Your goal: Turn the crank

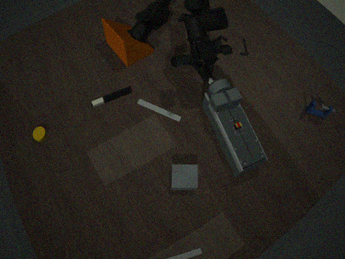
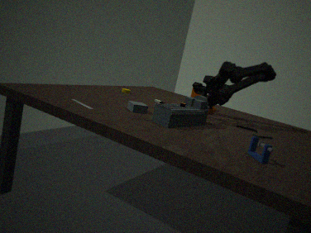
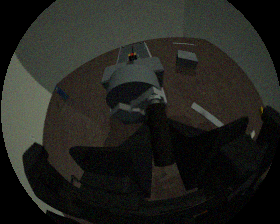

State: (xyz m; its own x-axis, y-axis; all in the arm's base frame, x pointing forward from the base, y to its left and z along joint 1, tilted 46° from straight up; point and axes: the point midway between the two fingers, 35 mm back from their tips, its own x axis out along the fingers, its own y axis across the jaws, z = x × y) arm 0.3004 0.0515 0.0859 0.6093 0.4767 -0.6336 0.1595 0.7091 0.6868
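My gripper tip is 17 cm short of the red pointer and 1 cm to the left of it. The rest, counted from my gripper tip: grey block: 20 cm ahead, 20 cm to the right, 7 cm below; then yellow disc: 15 cm behind, 55 cm to the right, 8 cm below; then black-and-white marker: 15 cm behind, 29 cm to the right, 8 cm below.
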